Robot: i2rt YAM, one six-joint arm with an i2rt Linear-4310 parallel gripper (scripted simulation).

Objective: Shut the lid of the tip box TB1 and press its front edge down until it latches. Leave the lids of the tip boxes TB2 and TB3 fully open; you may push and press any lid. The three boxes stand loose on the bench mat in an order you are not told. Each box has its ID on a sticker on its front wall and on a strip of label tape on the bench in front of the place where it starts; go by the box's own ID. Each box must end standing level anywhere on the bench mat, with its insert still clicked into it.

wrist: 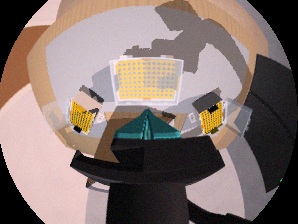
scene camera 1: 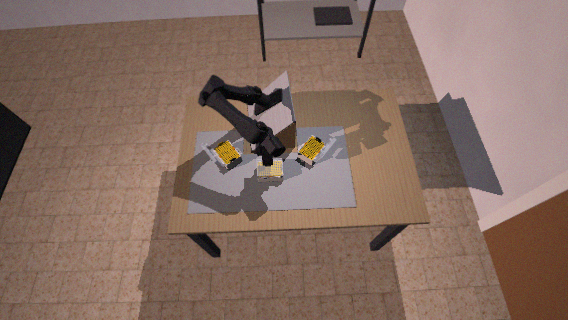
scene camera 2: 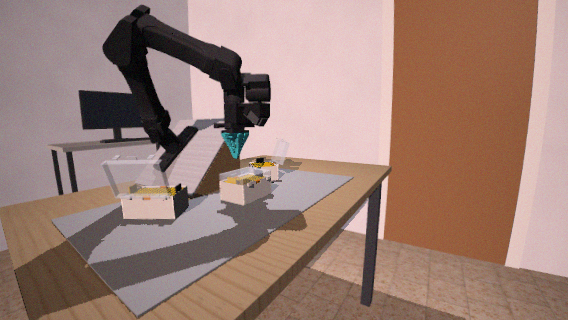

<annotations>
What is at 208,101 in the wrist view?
A box.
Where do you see a bench mat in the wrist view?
At 77,60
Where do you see a box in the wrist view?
84,100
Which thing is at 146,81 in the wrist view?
A box.
</annotations>
